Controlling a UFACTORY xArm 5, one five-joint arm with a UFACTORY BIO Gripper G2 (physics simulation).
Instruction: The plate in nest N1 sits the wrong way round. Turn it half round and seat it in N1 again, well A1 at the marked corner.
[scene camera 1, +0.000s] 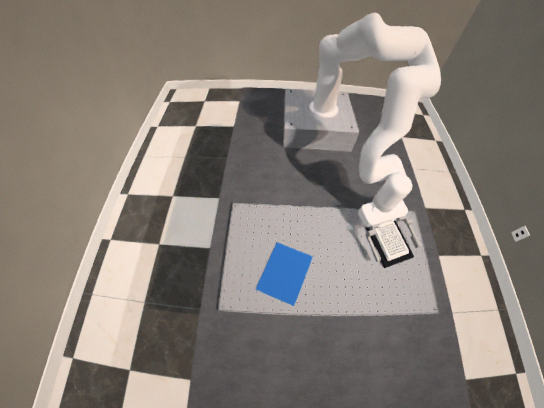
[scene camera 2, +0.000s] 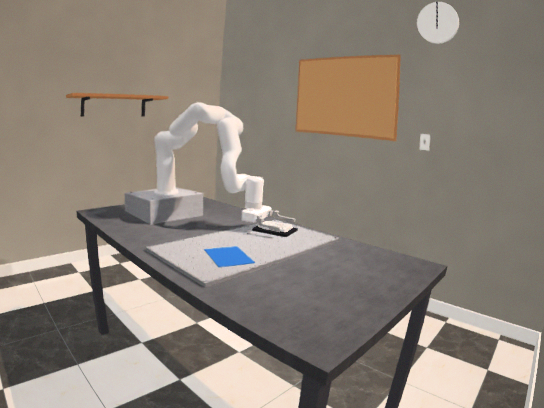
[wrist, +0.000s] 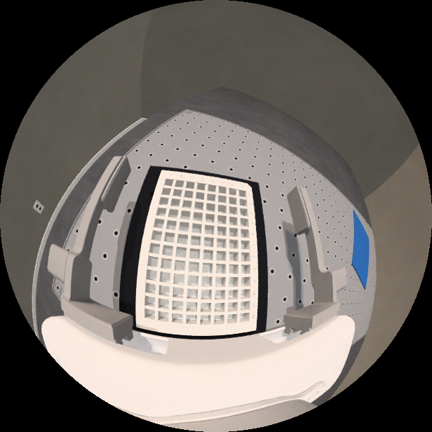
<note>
I see my gripper (scene camera 1: 399, 254), a white well plate (scene camera 1: 388, 236), a flat blue rectangle (scene camera 1: 284, 274) and a black nest (wrist: 127, 289).
The white well plate shows as well in the wrist view (wrist: 197, 272). My gripper shows as well in the wrist view (wrist: 216, 171). The flat blue rectangle shows as well in the wrist view (wrist: 360, 257).
</note>
